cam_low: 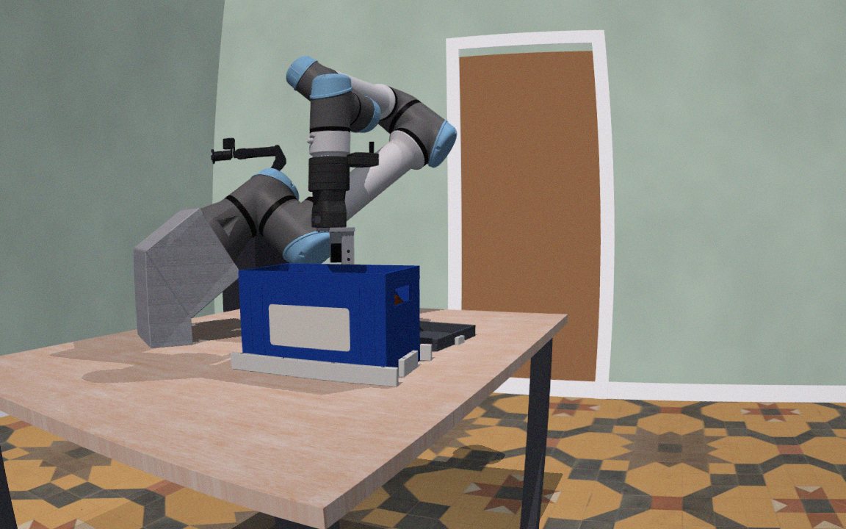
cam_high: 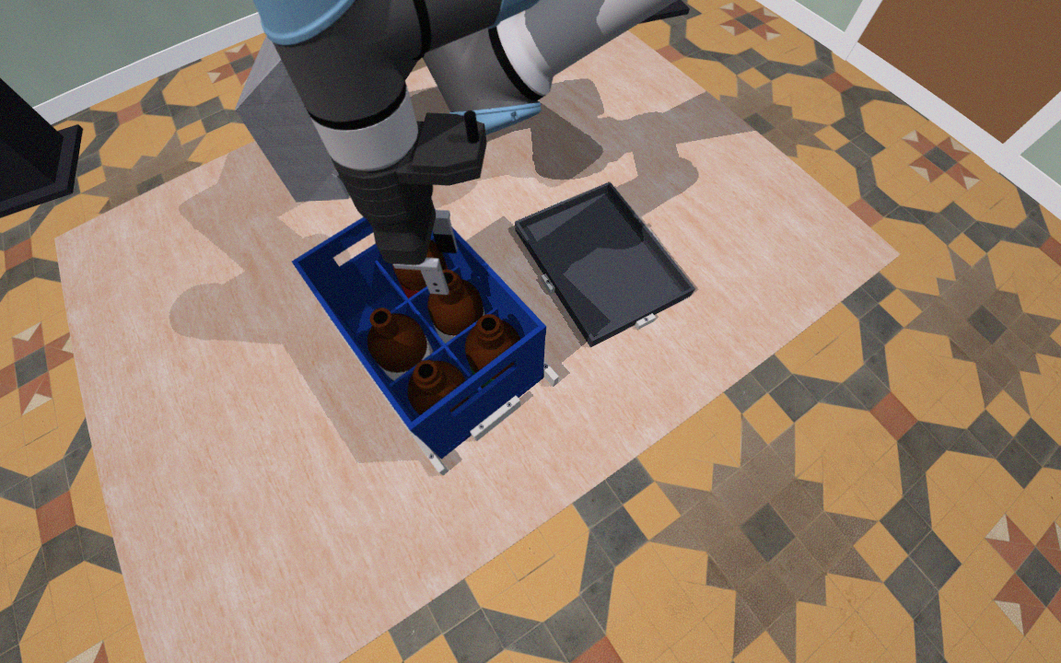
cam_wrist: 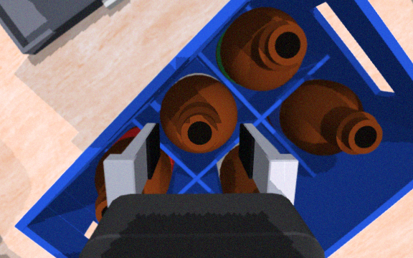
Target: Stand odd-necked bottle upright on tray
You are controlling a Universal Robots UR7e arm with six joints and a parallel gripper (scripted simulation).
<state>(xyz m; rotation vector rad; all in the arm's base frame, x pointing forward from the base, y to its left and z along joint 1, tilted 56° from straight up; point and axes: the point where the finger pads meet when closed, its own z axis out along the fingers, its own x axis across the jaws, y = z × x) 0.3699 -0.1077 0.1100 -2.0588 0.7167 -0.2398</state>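
My gripper is now 11 cm above the blue crate, 4 cm to the left of it and 1 cm short of it. Also, from my hand: glass bottle 11 cm below, 9 cm behind, 3 cm to the right; then dark tray 25 cm to the left, 19 cm below, 5 cm behind.
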